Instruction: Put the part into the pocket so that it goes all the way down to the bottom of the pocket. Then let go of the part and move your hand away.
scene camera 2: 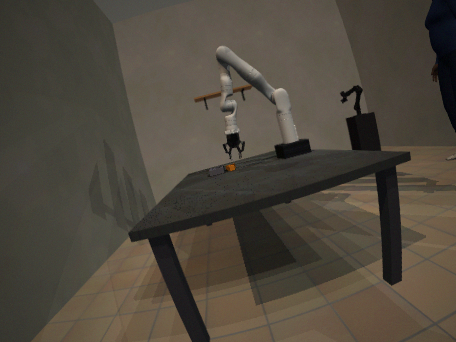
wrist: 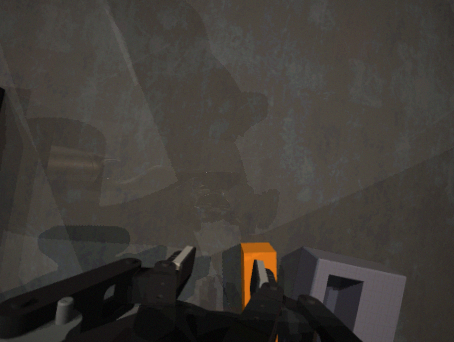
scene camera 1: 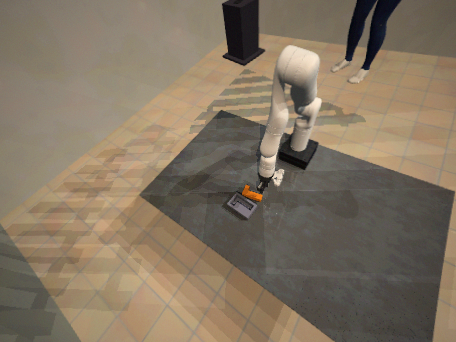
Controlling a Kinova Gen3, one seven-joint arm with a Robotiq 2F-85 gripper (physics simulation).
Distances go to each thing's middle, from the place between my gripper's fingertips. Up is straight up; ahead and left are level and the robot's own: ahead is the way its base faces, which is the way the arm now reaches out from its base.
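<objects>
I can see the grey pocket block (wrist: 361,293), and it's 4 cm to the right of my hand, 14 cm ahead of it and 4 cm below it.
</objects>
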